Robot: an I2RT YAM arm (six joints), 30 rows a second.
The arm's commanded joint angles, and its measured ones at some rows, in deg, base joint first. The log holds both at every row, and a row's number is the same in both.
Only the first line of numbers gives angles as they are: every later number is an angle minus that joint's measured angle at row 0.
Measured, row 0:
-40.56, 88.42, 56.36, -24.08, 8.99, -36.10
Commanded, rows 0 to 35:
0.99, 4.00, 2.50, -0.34, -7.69, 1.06
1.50, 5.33, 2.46, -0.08, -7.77, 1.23
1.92, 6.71, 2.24, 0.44, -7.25, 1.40
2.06, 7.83, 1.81, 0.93, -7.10, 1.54
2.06, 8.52, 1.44, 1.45, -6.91, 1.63
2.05, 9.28, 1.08, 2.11, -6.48, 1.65
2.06, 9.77, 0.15, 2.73, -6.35, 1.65
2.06, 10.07, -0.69, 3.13, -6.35, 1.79
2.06, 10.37, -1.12, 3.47, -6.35, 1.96
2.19, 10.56, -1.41, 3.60, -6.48, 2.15
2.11, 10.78, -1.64, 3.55, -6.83, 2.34
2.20, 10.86, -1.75, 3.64, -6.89, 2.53
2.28, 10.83, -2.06, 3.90, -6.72, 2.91
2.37, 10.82, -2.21, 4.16, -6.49, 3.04
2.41, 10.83, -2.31, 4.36, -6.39, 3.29
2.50, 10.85, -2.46, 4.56, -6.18, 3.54
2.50, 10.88, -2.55, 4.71, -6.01, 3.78
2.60, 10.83, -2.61, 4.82, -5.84, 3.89
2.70, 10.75, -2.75, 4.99, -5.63, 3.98
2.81, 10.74, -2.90, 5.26, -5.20, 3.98
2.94, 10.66, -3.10, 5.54, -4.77, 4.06
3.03, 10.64, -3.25, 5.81, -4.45, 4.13
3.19, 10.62, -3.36, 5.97, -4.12, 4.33
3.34, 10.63, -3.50, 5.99, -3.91, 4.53
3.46, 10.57, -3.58, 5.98, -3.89, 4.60
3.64, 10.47, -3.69, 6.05, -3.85, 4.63
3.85, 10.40, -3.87, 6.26, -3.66, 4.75
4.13, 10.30, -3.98, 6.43, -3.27, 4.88
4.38, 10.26, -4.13, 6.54, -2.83, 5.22
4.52, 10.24, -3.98, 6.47, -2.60, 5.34
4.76, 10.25, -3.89, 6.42, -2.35, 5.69
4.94, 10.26, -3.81, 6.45, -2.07, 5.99
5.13, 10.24, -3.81, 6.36, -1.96, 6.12
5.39, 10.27, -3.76, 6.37, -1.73, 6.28
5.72, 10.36, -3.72, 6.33, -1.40, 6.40
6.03, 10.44, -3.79, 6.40, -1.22, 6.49
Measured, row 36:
5.23, 9.71, -3.50, 8.70, 0.07, 5.01
